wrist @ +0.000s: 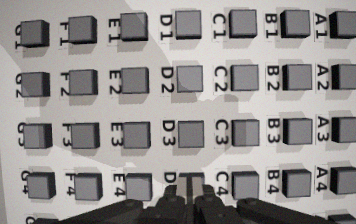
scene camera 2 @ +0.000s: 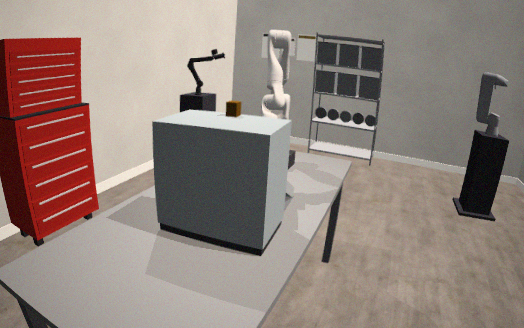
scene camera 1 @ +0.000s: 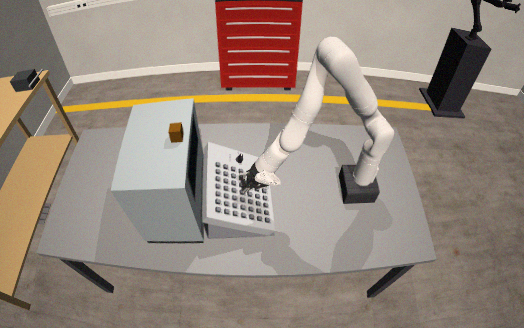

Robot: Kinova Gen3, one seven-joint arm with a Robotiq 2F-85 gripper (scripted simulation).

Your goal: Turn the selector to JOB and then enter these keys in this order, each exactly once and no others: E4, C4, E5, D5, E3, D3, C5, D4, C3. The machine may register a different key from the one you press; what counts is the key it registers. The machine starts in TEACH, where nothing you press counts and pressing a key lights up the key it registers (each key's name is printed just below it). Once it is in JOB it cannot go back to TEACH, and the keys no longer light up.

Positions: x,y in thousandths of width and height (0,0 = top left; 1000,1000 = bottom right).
Labels:
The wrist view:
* my gripper: 532,859
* sloped keypad panel: 608,471
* key: 687,592

